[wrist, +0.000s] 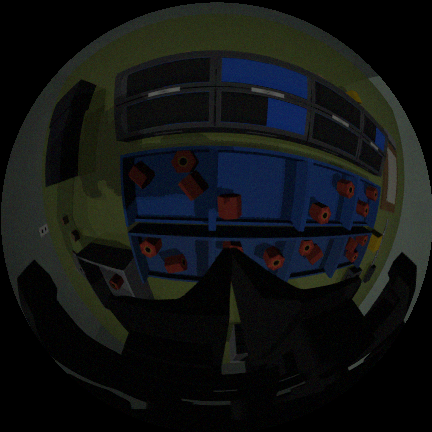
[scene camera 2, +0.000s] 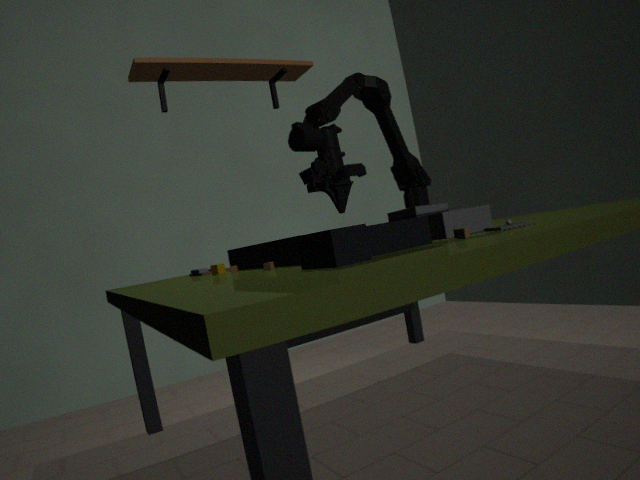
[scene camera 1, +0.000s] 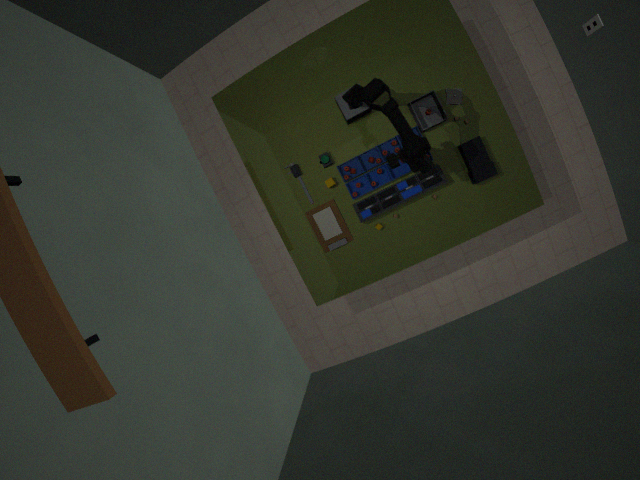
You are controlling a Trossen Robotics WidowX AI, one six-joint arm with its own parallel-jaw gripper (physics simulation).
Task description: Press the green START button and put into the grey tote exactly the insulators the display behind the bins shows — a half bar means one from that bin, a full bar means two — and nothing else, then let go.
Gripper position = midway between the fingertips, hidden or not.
Observation:
My gripper [scene camera 2: 342, 213] is shut, holding nothing. Further things: a dark box [scene camera 2: 333, 248] and a grey tote [scene camera 2: 478, 218].
My gripper also shows in the wrist view [wrist: 228, 253]. The dark box is seen too in the wrist view [wrist: 61, 159] and in scene camera 1 [scene camera 1: 480, 167].

